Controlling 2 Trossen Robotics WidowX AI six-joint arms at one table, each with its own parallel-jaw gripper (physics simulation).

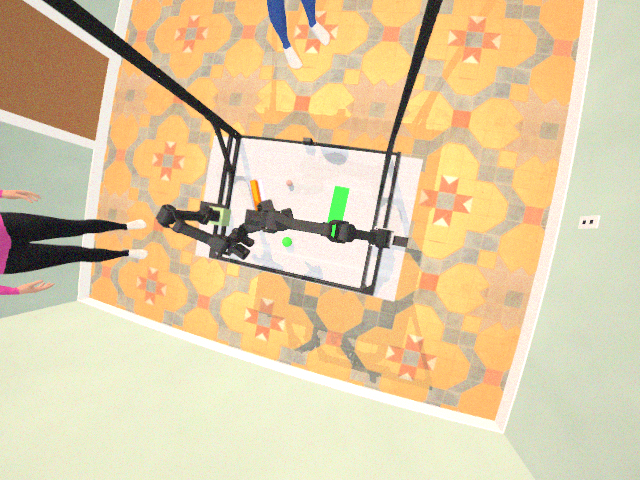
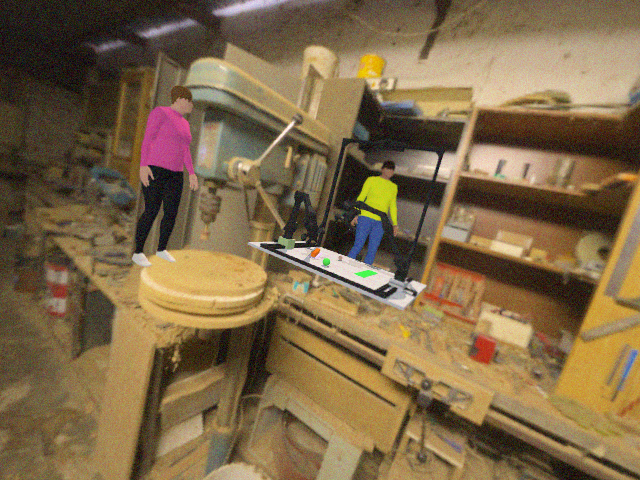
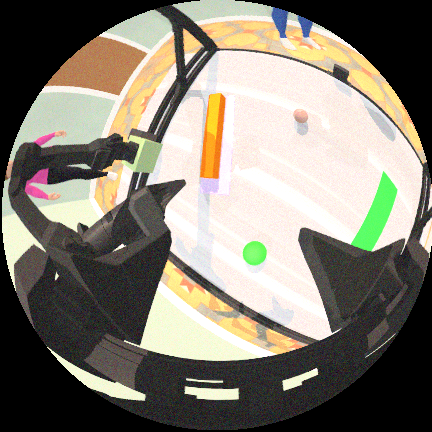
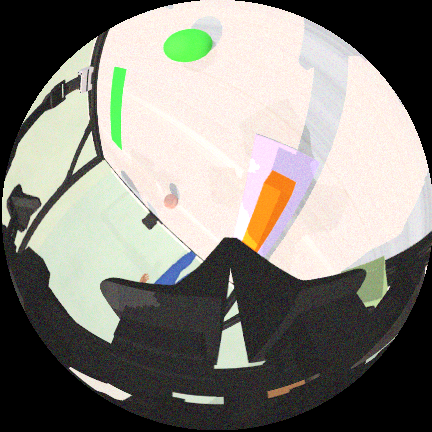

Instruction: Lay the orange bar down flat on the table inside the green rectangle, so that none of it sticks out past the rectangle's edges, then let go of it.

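Where they show: left gripper, fingertip midpoint: (image 2: pixel 338 231) (image 3: pixel 237 235) (image 4: pixel 29 228); right gripper, fingertip midpoint: (image 2: pixel 316 242) (image 3: pixel 184 180) (image 4: pixel 229 243); left arm's base, origin of the base link: (image 1: pixel 382 238) (image 2: pixel 399 279) (image 4: pixel 78 81); right arm's base, origin of the base link: (image 1: pixel 214 215) (image 2: pixel 287 238) (image 3: pixel 131 151).
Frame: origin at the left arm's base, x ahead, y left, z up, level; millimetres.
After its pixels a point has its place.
The orange bar (image 1: pixel 256 192) @(x 731, y -96, z -31 mm) (image 2: pixel 315 251) @(x 703, y -15, z -30 mm) (image 3: pixel 212 137) @(x 707, y -38, z -30 mm) (image 4: pixel 268 209) @(x 689, y 22, z -30 mm) rests on a pale purple patch (image 3: pixel 225 177) @(x 644, y 34, z -62 mm) near the table's left side and appears to stand upright. The green rectangle (image 1: pixel 339 202) @(x 260, y -136, z -62 mm) (image 2: pixel 366 273) @(x 261, y -80, z -62 mm) (image 3: pixel 376 213) @(x 272, y -112, z -62 mm) (image 4: pixel 117 106) @(x 280, y -63, z -62 mm) lies far off, on the table's right half, and has nothing on it. My right gripper (image 1: pixel 246 241) (image 4: pixel 229 243) @(x 663, y 59, z 58 mm) is shut with nothing between the fingers; its tips sit just short of the bar's near end. My left gripper (image 1: pixel 264 206) (image 3: pixel 237 235) @(x 521, y 30, z 187 mm) is open and empty, hovering next to the bar.
A green ball (image 1: pixel 287 241) @(x 483, y 131, z -12 mm) (image 2: pixel 326 262) @(x 479, y 159, z -34 mm) (image 3: pixel 254 252) @(x 494, y 125, z -12 mm) (image 4: pixel 187 45) @(x 513, y 137, z -18 mm) and a small pink ball (image 1: pixel 289 183) @(x 549, y -180, z -32 mm) (image 3: pixel 300 116) @(x 553, y -174, z -31 mm) (image 4: pixel 170 201) @(x 561, y -169, z -38 mm) lie on the white table (image 1: pixel 309 162) @(x 473, y -319, z -62 mm). A black frame (image 1: pixel 390 181) @(x 18, y -288, z -44 mm) surrounds the table. Two people stand nearby.
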